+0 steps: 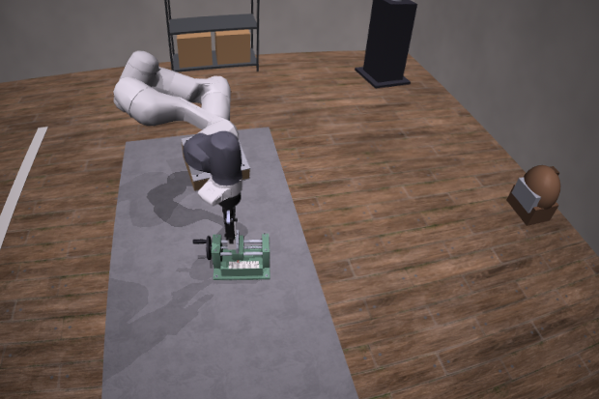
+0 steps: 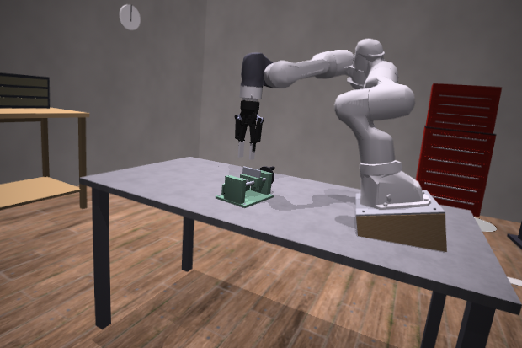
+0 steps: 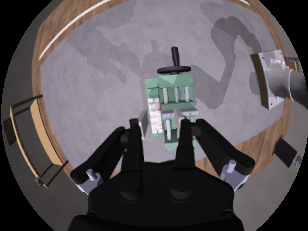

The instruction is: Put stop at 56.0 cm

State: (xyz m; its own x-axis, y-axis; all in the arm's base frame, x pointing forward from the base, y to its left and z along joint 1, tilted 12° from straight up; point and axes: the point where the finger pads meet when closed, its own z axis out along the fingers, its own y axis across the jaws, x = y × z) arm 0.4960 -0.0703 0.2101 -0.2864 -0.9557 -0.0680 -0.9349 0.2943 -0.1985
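Now: hand 9 cm to the left of the black handwheel, 9 cm above it and 8 cm past it. From my hand the other things lie so: stop carriage 10 cm below, 3 cm behind, 2 cm to the left.
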